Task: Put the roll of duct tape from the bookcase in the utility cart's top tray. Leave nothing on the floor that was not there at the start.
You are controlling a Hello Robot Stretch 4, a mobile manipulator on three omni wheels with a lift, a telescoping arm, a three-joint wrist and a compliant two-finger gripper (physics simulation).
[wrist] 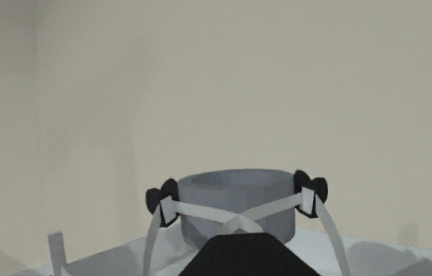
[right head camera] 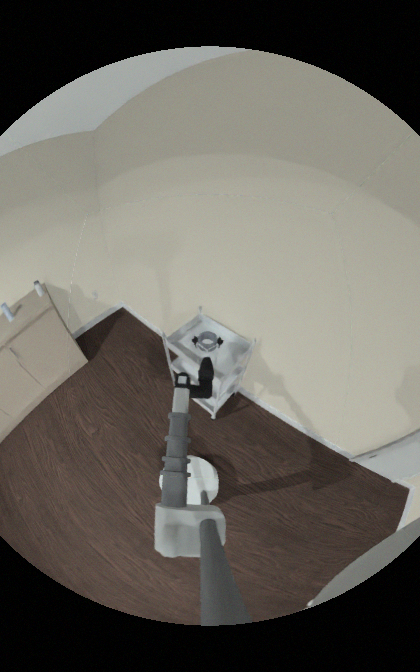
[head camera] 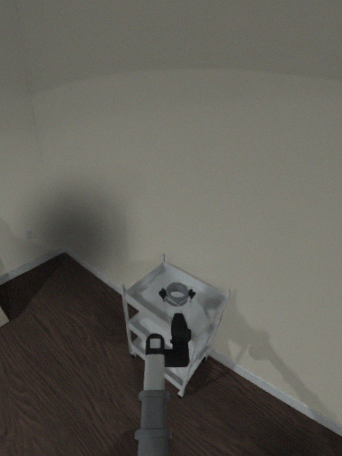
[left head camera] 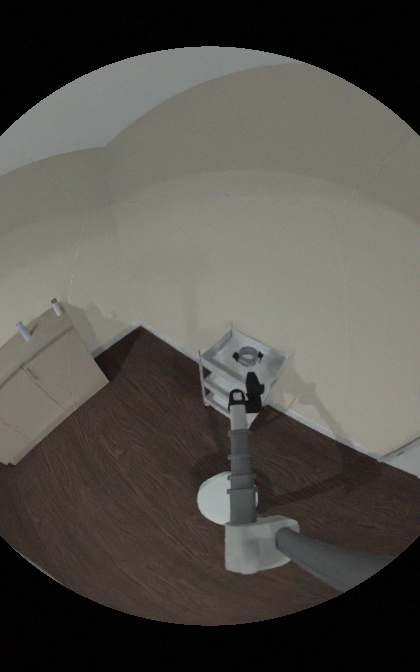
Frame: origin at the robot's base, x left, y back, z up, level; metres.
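Where they show: gripper, fingertip midpoint: (head camera: pixel 176 289).
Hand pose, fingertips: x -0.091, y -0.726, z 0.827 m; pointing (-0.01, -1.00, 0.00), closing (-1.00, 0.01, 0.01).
Note:
Things, the pixels of their top centre, and the offset from my fingertips. "pt": a spot on its surface instead.
- duct tape, top centre: (wrist: pixel 235 176) (head camera: pixel 177 290) dx +0.000, dy +0.020, dz +0.017 m
- cart's corner post, surface spot: (wrist: pixel 56 250) pt dx +0.261, dy -0.087, dz -0.100 m
The roll of duct tape (head camera: pixel 177 299) (left head camera: pixel 248 360) (right head camera: pixel 206 346) (wrist: pixel 237 200) is a grey ring, upright on its axis. My gripper (head camera: pixel 177 294) (left head camera: pixel 248 356) (right head camera: pixel 207 341) (wrist: pixel 235 190) is shut on it, with one black fingertip on each side of its outer wall. The roll is over the utility cart's white top tray (head camera: pixel 150 306) (left head camera: pixel 220 369) (wrist: pixel 320 245), inside its rim as the head views show. The gap between roll and tray is hard to judge; the gripper body hides part of the roll's lower front in the wrist view. The bookcase does not show.
The cart's corner post (wrist: pixel 56 250) rises at the tray's left. The wall stands close behind the cart. A beige cabinet (left head camera: pixel 60 370) (right head camera: pixel 45 350) with two small cylinders (left head camera: pixel 23 330) (left head camera: pixel 57 307) on top is at the left. My round white base (left head camera: pixel 212 497) is below the arm.

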